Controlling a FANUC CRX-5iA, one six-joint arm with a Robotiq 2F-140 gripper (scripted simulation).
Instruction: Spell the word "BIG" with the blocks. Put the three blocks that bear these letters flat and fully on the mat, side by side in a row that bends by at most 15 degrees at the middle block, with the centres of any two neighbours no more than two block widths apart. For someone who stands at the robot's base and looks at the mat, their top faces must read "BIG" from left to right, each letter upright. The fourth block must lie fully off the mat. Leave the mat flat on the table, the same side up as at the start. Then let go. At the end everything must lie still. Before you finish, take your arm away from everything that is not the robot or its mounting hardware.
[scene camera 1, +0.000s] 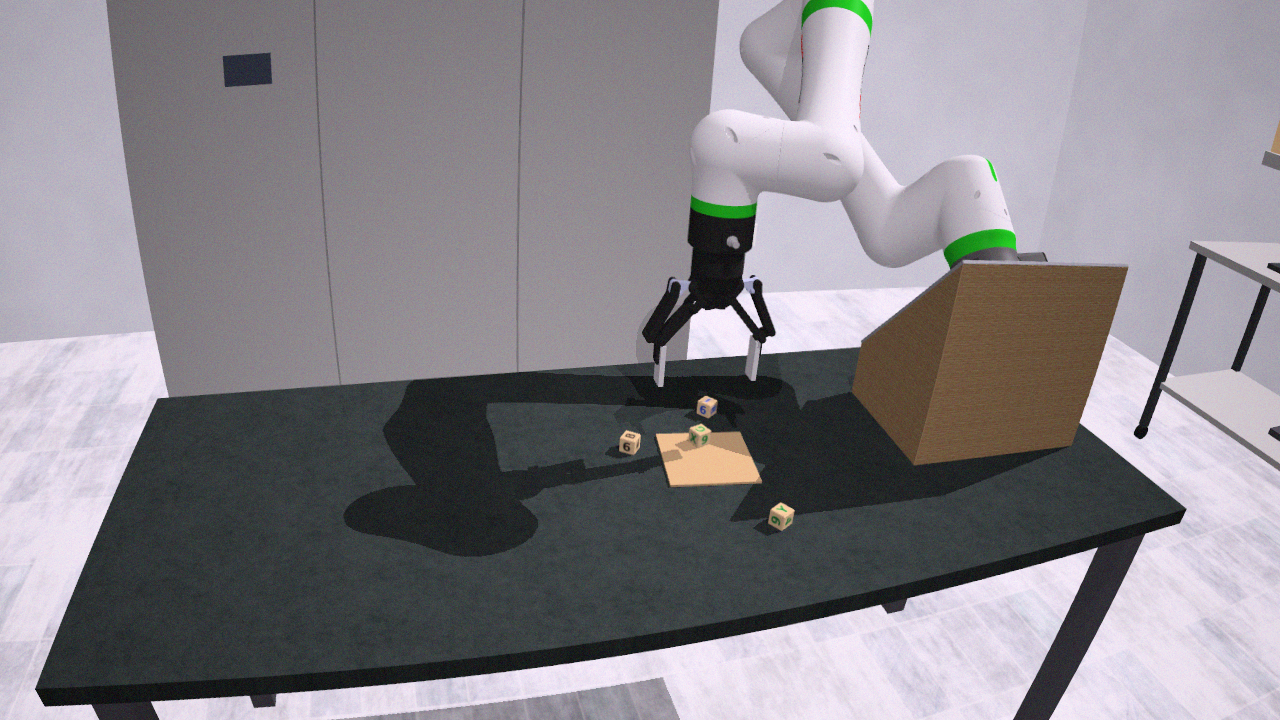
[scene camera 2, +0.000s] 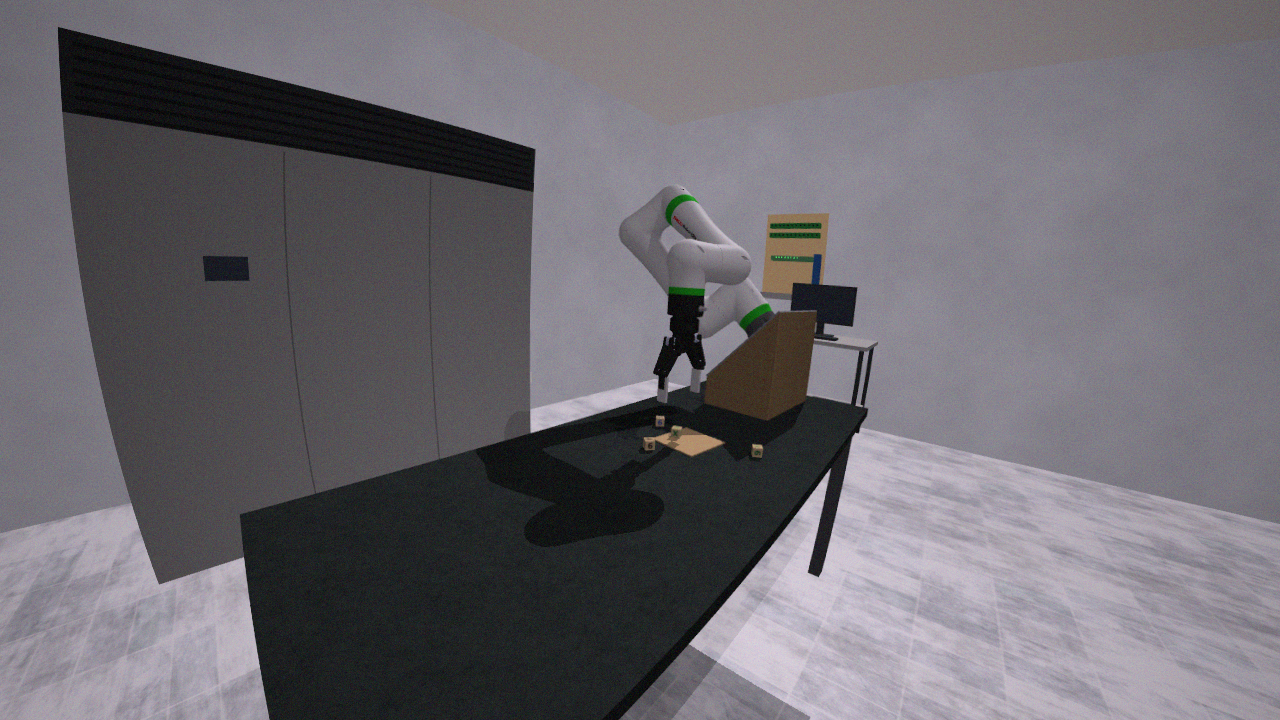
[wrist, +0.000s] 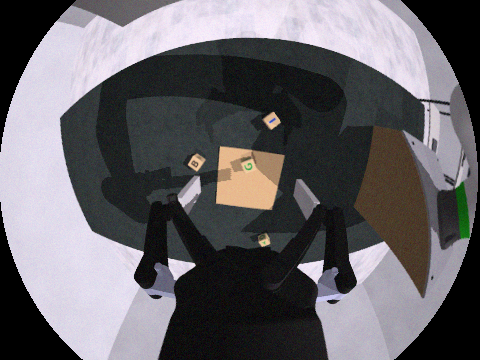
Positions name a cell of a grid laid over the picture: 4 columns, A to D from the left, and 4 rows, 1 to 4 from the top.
my gripper: scene camera 1 C3; scene camera 2 C3; wrist C3
tan mat: scene camera 1 C3; scene camera 2 C3; wrist C3
